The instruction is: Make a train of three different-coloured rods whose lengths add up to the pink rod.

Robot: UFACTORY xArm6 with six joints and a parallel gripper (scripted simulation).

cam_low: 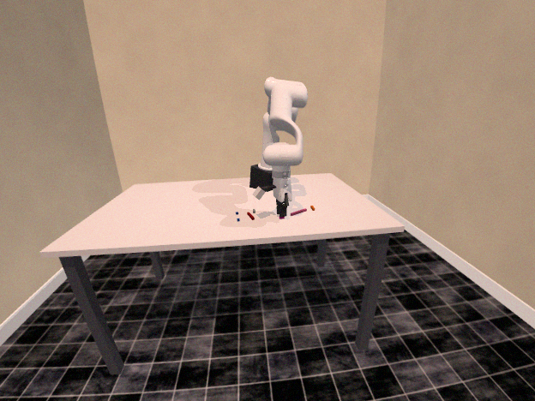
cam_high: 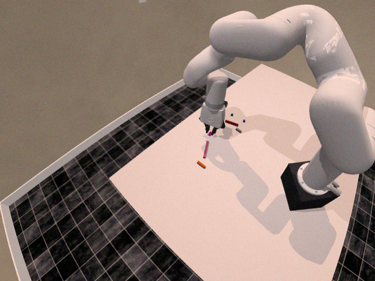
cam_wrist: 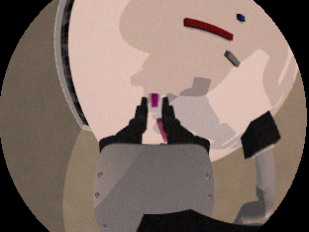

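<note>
My hand is 3 cm above the magenta rod. Round my hand: red rod (14 cm to the right, 3 cm below, 3 cm behind); then grey rod (12 cm to the right, 8 cm behind, 3 cm below); then pink rod (8 cm to the left, 5 cm behind, 3 cm below).
</note>
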